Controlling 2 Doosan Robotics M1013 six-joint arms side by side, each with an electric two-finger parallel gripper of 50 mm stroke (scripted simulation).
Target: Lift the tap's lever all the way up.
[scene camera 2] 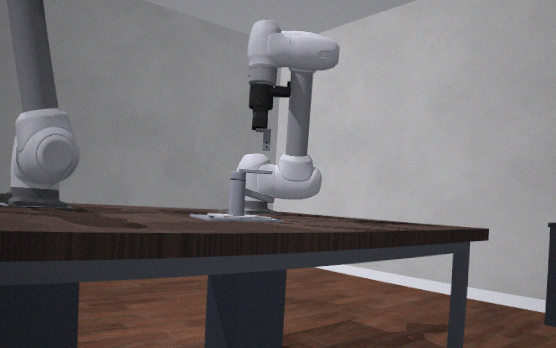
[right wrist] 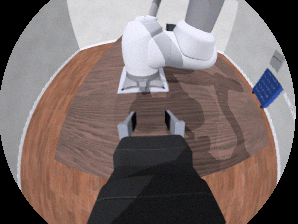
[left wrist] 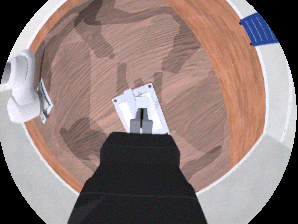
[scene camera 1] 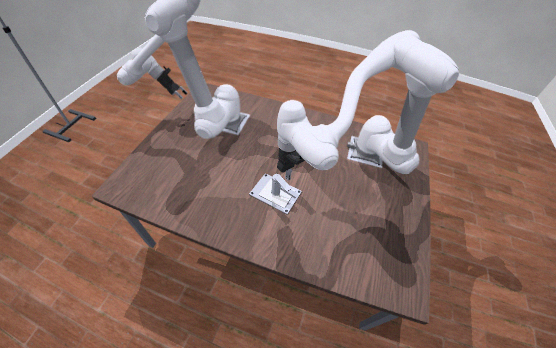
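On a tap, (scene camera 2: 237, 194) and (scene camera 1: 272, 186) are the same spot.
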